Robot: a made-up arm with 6 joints.
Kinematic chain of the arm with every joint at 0, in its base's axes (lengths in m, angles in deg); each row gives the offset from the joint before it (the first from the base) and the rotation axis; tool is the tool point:
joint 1: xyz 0 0 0.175 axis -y
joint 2: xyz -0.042 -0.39 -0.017 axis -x
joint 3: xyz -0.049 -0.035 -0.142 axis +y
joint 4: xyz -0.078 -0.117 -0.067 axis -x
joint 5: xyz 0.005 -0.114 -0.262 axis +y
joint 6: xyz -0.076 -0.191 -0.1 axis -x
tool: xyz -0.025 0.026 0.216
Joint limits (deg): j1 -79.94..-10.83 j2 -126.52..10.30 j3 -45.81..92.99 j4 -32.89..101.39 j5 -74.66..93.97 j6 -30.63..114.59
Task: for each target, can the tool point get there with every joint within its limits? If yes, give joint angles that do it. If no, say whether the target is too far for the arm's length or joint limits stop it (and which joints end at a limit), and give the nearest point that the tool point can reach.
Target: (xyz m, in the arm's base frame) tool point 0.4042 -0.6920 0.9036
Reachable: no: joint limits stop it (at a limit: joint 1, joint 2, joint 3, joint 6) | nearest point 0.1067 -0.6746 0.7021 | short by 0.360 m
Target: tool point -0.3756 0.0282 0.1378
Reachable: yes | joints -31.91 -85.21 7.34 -18.93 27.49 59.90
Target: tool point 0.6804 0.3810 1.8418
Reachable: no: too far | nearest point 0.1592 0.0030 0.7593 | short by 1.260 m
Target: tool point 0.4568 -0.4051 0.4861
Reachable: no: joint limits stop it (at a limit: joint 1, joint 2, joint 4, joint 6) | nearest point 0.2384 -0.5905 0.3923 | short by 0.301 m
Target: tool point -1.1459 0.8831 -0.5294
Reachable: no: too far | nearest point -0.5222 0.1793 -0.1460 | short by 1.016 m
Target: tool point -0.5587 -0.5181 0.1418
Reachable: yes | joints -59.40 -46.59 -10.90 70.98 16.00 65.88
